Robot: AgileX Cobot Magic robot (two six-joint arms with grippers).
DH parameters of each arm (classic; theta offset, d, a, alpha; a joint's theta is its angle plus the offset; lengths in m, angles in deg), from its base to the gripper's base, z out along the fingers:
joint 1: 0 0.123 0 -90
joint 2: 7.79 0 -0.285 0
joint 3: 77.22 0 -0.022 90
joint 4: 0 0.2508 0 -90
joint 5: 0 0 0.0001 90
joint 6: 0 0.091 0 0
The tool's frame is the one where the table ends.
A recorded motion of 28 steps. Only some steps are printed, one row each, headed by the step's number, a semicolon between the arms.
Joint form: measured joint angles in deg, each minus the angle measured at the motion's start. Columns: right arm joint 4, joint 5, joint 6, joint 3, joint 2, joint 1; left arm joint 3, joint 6, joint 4, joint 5, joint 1, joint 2.
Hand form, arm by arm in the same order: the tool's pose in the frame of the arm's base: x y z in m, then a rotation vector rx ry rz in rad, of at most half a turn. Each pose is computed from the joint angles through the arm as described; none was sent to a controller.
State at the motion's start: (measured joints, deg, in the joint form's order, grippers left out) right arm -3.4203 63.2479 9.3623 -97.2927 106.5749 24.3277; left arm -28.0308 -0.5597 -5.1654 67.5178 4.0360 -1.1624
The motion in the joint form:
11: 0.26 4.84 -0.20 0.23 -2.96 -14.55; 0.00 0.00 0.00 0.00 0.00 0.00
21: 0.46 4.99 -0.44 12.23 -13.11 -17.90; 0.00 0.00 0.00 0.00 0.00 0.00
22: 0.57 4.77 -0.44 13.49 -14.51 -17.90; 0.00 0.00 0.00 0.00 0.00 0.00
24: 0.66 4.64 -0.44 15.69 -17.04 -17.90; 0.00 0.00 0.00 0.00 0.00 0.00
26: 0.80 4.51 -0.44 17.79 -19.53 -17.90; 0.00 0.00 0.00 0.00 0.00 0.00
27: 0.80 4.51 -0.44 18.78 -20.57 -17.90; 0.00 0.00 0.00 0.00 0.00 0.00
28: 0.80 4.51 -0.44 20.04 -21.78 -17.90; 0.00 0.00 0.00 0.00 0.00 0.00
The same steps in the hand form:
11: 0.3820 0.0611 0.3183 -0.0308 2.7822 0.0069; -0.0116 -0.0084 0.2652 -0.0750 2.1485 -0.0744
21: 0.3342 0.0333 0.3233 0.0453 2.8171 -0.0106; -0.0116 -0.0084 0.2652 -0.0750 2.1485 -0.0744
22: 0.3279 0.0327 0.3253 0.0457 2.8111 -0.0067; -0.0116 -0.0084 0.2652 -0.0750 2.1485 -0.0744
24: 0.3162 0.0315 0.3289 0.0462 2.8034 -0.0030; -0.0116 -0.0084 0.2652 -0.0750 2.1485 -0.0744
26: 0.3046 0.0304 0.3322 0.0469 2.7947 0.0020; -0.0116 -0.0084 0.2652 -0.0750 2.1485 -0.0744
27: 0.2996 0.0299 0.3328 0.0469 2.7938 0.0021; -0.0116 -0.0084 0.2652 -0.0750 2.1485 -0.0744
28: 0.2935 0.0292 0.3329 0.0469 2.7947 0.0020; -0.0116 -0.0084 0.2652 -0.0750 2.1485 -0.0744

